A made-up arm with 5 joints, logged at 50 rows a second.
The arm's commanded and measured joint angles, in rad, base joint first. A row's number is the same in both.
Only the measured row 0 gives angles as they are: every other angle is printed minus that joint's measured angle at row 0.
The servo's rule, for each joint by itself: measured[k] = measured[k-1] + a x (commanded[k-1-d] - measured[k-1]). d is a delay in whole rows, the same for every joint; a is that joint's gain. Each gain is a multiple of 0.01, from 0.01 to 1. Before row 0 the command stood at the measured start. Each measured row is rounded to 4 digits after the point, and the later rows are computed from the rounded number. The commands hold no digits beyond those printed.
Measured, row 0:
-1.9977 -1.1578 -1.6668 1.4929 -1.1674
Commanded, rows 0 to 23:
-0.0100 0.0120 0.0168 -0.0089 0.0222
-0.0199 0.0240 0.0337 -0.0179 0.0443
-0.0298 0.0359 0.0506 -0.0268 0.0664
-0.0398 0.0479 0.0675 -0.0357 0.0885
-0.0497 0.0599 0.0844 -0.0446 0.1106
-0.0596 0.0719 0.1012 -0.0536 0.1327
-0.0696 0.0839 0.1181 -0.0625 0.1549
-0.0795 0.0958 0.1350 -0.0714 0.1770
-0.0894 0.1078 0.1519 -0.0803 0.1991
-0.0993 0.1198 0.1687 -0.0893 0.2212
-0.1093 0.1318 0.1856 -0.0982 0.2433
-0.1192 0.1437 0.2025 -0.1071 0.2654
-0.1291 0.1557 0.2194 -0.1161 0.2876
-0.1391 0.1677 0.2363 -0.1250 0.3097
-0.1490 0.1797 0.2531 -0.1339 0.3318
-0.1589 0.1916 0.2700 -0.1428 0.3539
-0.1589 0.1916 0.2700 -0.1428 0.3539
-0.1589 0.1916 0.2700 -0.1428 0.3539
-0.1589 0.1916 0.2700 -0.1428 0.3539
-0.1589 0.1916 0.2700 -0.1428 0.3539
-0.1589 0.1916 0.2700 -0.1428 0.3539
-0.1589 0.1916 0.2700 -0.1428 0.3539
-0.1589 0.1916 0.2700 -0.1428 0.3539
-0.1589 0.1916 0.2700 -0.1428 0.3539
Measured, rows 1 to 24:
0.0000 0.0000 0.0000 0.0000 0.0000
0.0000 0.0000 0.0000 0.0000 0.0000
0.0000 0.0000 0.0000 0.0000 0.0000
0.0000 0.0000 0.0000 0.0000 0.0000
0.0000 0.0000 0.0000 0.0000 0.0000
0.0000 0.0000 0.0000 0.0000 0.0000
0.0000 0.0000 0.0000 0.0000 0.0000
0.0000 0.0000 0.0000 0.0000 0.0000
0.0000 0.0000 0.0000 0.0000 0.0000
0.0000 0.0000 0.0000 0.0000 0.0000
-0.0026 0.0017 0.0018 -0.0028 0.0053
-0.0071 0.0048 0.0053 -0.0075 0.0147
-0.0130 0.0092 0.0103 -0.0135 0.0271
-0.0200 0.0146 0.0166 -0.0204 0.0418
-0.0277 0.0209 0.0241 -0.0279 0.0583
-0.0360 0.0280 0.0326 -0.0359 0.0762
-0.0447 0.0358 0.0420 -0.0441 0.0951
-0.0537 0.0442 0.0522 -0.0526 0.1148
-0.0630 0.0531 0.0632 -0.0612 0.1350
-0.0724 0.0624 0.0748 -0.0699 0.1557
-0.0820 0.0721 0.0870 -0.0787 0.1767
-0.0917 0.0821 0.0997 -0.0875 0.1980
-0.1014 0.0924 0.1129 -0.0964 0.2195
-0.1112 0.1029 0.1265 -0.1053 0.2411
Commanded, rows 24 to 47:
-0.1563 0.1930 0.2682 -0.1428 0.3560
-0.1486 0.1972 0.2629 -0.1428 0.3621
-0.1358 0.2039 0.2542 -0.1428 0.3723
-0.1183 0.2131 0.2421 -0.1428 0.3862
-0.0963 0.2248 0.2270 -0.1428 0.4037
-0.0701 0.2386 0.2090 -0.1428 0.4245
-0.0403 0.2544 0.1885 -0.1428 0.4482
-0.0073 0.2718 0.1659 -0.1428 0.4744
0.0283 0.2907 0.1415 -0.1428 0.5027
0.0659 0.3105 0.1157 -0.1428 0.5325
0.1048 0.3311 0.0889 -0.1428 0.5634
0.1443 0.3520 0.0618 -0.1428 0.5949
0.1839 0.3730 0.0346 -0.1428 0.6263
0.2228 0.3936 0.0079 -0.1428 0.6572
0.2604 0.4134 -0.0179 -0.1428 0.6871
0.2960 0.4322 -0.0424 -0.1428 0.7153
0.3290 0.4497 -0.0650 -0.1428 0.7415
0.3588 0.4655 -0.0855 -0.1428 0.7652
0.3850 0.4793 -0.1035 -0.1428 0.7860
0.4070 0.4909 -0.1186 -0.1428 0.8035
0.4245 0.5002 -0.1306 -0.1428 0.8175
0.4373 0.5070 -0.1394 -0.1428 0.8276
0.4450 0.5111 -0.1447 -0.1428 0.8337
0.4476 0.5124 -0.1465 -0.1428 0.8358
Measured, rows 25 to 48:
-0.1210 0.1137 0.1404 -0.1142 0.2629
-0.1309 0.1246 0.1547 -0.1231 0.2847
-0.1382 0.1340 0.1674 -0.1292 0.3013
-0.1436 0.1421 0.1787 -0.1334 0.3139
-0.1476 0.1490 0.1887 -0.1363 0.3235
-0.1505 0.1550 0.1976 -0.1383 0.3308
-0.1527 0.1601 0.2056 -0.1397 0.3363
-0.1543 0.1645 0.2127 -0.1407 0.3405
-0.1555 0.1683 0.2190 -0.1414 0.3437
-0.1564 0.1716 0.2246 -0.1418 0.3461
-0.1564 0.1746 0.2294 -0.1421 0.3485
-0.1544 0.1778 0.2331 -0.1423 0.3518
-0.1496 0.1815 0.2354 -0.1425 0.3567
-0.1415 0.1859 0.2361 -0.1426 0.3638
-0.1297 0.1913 0.2351 -0.1427 0.3734
-0.1142 0.1979 0.2322 -0.1427 0.3857
-0.0950 0.2058 0.2274 -0.1427 0.4007
-0.0722 0.2150 0.2206 -0.1427 0.4184
-0.0461 0.2256 0.2119 -0.1427 0.4386
-0.0170 0.2375 0.2013 -0.1427 0.4611
0.0147 0.2506 0.1889 -0.1427 0.4857
0.0484 0.2648 0.1749 -0.1427 0.5119
0.0836 0.2799 0.1595 -0.1427 0.5394
0.1198 0.2958 0.1428 -0.1427 0.5677

